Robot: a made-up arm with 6 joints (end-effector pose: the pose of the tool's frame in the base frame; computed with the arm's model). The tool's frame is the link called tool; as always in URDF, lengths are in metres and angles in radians.
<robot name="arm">
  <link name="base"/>
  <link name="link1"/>
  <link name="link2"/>
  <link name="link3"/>
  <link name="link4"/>
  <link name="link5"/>
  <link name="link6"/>
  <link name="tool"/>
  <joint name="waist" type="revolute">
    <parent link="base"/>
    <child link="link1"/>
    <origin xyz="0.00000 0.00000 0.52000" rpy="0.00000 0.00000 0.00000"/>
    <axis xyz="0 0 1"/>
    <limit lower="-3.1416" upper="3.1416" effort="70" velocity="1.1"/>
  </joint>
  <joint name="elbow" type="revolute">
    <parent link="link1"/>
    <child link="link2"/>
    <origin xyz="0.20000 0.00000 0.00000" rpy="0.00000 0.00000 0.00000"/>
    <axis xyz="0 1 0"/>
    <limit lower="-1.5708" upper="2.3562" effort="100" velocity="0.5"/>
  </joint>
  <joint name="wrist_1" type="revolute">
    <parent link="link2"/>
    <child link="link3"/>
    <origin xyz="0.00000 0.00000 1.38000" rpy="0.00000 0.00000 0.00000"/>
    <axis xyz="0 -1 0"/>
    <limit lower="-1.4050" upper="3.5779" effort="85" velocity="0.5"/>
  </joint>
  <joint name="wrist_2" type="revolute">
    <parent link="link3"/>
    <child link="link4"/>
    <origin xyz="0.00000 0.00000 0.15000" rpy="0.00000 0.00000 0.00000"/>
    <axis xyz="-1 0 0"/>
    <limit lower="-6.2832" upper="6.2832" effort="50" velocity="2.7"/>
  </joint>
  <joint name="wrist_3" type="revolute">
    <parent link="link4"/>
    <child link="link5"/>
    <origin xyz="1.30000 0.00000 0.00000" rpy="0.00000 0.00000 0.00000"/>
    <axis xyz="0 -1 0"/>
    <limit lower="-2.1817" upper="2.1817" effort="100" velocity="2.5"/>
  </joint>
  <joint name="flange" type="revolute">
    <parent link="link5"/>
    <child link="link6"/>
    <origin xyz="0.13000 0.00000 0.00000" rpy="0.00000 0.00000 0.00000"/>
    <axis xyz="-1 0 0"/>
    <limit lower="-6.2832" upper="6.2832" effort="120" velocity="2"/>
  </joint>
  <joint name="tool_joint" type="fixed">
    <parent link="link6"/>
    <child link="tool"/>
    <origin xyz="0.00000 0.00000 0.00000" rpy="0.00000 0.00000 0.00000"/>
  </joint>
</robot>
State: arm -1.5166 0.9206 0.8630 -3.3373 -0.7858 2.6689
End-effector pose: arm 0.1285 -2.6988 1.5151 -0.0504 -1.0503 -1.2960
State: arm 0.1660 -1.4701 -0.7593 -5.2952 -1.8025 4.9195
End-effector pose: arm -0.2418 -0.1476 1.5483 0.7790 0.2212 -1.2783
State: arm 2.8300 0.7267 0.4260 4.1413 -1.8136 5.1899
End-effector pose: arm -2.3106 0.6327 1.3840 1.4708 -2.0125 0.2184
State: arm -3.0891 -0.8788 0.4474 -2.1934 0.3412 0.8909
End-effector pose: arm 0.6363 0.0688 2.8109 -1.2825 -1.6004 -1.6563
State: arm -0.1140 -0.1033 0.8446 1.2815 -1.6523 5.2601
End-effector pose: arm 0.6993 -0.2051 3.0058 0.5046 -0.1200 -1.5132
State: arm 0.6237 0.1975 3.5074 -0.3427 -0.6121 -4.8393
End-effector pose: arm -0.7472 -0.5067 1.5591 0.1900 -2.2733 -1.2249
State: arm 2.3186 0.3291 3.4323 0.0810 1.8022 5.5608
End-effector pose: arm 0.4235 -0.4717 1.5988 -1.0578 1.2715 1.3983
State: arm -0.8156 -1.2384 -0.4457 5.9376 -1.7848 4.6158
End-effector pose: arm -0.1284 0.1992 1.8980 1.9955 0.3387 -1.0929
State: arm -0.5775 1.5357 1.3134 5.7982 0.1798 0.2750
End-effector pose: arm 2.5156 -1.6521 0.4200 0.2114 -0.0053 -0.6649
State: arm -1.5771 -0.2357 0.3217 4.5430 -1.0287 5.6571
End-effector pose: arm 0.1038 -0.9493 2.7282 1.6348 -0.6384 0.0608
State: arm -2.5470 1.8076 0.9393 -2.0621 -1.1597 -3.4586
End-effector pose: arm -2.0721 -1.5280 -0.7023 -0.2037 0.2516 -1.5893
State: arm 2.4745 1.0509 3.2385 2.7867 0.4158 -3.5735
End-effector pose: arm -0.4000 0.2917 2.3047 -2.1322 0.1830 -1.9718
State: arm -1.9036 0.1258 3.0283 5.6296 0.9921 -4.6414
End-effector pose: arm 0.2690 0.9809 1.9841 1.0538 1.9138 0.4660
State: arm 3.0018 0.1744 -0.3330 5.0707 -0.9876 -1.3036
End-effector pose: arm -1.6903 0.1352 1.3104 -1.2826 2.2992 0.3472
